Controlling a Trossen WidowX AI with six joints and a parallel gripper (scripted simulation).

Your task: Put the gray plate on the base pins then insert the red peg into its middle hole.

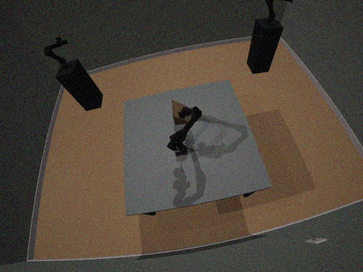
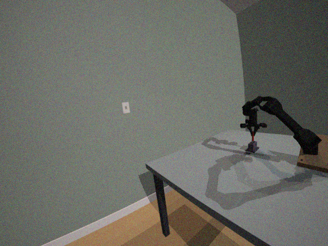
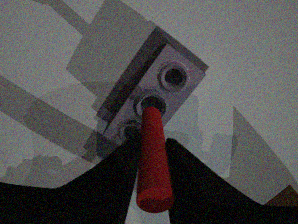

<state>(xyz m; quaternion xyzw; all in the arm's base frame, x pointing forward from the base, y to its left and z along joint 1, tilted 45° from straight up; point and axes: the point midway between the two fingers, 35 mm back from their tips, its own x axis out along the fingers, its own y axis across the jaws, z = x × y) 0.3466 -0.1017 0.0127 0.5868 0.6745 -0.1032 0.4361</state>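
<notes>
The red peg is right at my gripper tip. Round my gripper tip: gray plate 7 cm below; then dark base 10 cm below.
</notes>
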